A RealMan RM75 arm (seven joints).
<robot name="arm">
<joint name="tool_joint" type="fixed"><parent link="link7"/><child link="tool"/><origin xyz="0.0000 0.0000 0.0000"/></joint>
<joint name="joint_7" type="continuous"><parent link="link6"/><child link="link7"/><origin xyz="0.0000 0.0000 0.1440"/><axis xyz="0 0 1"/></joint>
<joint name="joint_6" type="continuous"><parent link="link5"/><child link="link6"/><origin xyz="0.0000 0.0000 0.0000"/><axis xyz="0 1 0"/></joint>
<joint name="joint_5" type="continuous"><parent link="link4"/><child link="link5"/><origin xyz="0.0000 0.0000 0.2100"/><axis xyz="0 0 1"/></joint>
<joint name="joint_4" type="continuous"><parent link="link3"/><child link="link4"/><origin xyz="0.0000 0.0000 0.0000"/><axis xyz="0 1 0"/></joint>
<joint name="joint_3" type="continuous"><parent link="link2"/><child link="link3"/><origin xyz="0.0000 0.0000 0.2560"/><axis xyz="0 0 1"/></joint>
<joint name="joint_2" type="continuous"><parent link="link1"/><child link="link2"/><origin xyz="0.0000 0.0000 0.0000"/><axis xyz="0 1 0"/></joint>
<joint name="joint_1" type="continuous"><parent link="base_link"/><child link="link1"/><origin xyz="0.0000 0.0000 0.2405"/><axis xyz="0 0 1"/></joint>
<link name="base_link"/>
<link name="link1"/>
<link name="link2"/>
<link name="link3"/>
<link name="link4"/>
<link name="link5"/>
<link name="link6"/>
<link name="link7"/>
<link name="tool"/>
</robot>
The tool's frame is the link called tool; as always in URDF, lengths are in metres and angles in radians. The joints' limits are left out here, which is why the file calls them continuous.
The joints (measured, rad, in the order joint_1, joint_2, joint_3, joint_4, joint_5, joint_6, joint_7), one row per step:
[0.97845 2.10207 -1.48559 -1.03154 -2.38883 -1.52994 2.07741]
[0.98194 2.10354 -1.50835 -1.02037 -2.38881 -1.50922 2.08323]
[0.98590 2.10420 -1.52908 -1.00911 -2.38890 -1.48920 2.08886]
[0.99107 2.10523 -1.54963 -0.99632 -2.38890 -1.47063 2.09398]
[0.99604 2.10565 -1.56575 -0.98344 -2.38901 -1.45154 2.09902]
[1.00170 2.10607 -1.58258 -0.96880 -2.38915 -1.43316 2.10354]
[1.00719 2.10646 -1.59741 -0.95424 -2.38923 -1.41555 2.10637]
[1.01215 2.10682 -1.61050 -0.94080 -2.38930 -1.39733 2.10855]
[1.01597 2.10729 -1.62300 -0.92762 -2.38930 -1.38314 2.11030]
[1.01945 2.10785 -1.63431 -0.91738 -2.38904 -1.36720 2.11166]
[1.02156 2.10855 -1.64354 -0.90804 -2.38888 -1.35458 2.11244]
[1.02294 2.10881 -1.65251 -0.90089 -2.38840 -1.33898 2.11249]
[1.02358 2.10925 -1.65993 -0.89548 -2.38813 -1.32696 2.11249]
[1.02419 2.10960 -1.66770 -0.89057 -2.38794 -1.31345 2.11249]
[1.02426 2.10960 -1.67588 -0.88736 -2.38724 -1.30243 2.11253]
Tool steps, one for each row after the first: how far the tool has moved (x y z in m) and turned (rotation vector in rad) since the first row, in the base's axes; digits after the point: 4 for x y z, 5 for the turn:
[0.0004 -0.0002 -0.0046 0.00297 -0.00953 0.00636]
[0.0009 -0.0001 -0.0086 0.00711 -0.01852 0.01226]
[0.0013 -0.0001 -0.0127 0.00932 -0.02846 0.01816]
[0.0019 0.0005 -0.0161 0.01471 -0.03548 0.02192]
[0.0028 0.0010 -0.0195 0.01871 -0.04422 0.02568]
[0.0037 0.0016 -0.0226 0.02262 -0.05197 0.02975]
[0.0045 0.0024 -0.0254 0.02805 -0.05777 0.03427]
[0.0060 0.0027 -0.0280 0.03047 -0.06509 0.03673]
[0.0066 0.0034 -0.0304 0.03533 -0.06907 0.04165]
[0.0077 0.0037 -0.0324 0.03848 -0.07296 0.04438]
[0.0083 0.0045 -0.0342 0.04459 -0.07407 0.04970]
[0.0089 0.0050 -0.0356 0.04891 -0.07520 0.05386]
[0.0093 0.0056 -0.0371 0.05447 -0.07566 0.05918]
[0.0097 0.0060 -0.0384 0.05838 -0.07664 0.06455]

